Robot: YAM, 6 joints.
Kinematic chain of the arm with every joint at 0, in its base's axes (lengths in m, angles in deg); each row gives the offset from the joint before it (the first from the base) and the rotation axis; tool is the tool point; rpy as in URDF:
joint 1: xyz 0 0 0.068 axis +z
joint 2: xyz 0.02 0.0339 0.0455 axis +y
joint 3: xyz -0.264 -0.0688 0 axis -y
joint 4: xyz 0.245 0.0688 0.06 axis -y
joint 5: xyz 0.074 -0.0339 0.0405 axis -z
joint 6: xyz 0.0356 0 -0.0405 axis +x
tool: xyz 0 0 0 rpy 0 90 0
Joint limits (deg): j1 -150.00..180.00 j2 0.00..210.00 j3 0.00..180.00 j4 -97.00..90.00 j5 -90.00..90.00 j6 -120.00..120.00
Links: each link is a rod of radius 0.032 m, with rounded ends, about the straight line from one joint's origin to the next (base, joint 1, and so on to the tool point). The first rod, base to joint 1, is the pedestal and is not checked.
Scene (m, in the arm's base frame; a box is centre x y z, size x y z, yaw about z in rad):
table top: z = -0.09
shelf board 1: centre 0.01 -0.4 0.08 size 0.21 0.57 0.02 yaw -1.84
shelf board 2: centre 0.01 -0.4 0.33 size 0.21 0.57 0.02 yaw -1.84
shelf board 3: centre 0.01 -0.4 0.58 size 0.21 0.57 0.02 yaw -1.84
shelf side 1: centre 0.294 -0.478 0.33 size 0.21 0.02 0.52 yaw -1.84
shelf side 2: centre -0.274 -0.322 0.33 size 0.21 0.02 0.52 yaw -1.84
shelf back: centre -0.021 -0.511 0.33 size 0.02 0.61 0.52 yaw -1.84
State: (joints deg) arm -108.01 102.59 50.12 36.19 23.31 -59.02
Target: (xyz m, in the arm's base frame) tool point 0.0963 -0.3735 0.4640
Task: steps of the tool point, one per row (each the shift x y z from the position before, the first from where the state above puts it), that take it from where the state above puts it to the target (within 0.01 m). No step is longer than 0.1 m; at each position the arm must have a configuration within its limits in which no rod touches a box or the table.
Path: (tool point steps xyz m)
1: 0.0140 0.0548 0.0215
2: 0.0151 0.0553 0.0068
3: 0.0150 0.0525 -0.0076
4: 0.0136 0.0466 -0.0207
5: 0.0387 -0.0486 0.0694
6: 0.0573 -0.0267 0.0712
7: 0.0640 0.0005 0.0710
8: 0.0585 0.0273 0.0689
9: -0.0033 -0.0579 0.0082
10: -0.0162 -0.0617 0.0001
11: -0.0305 -0.0616 -0.0083

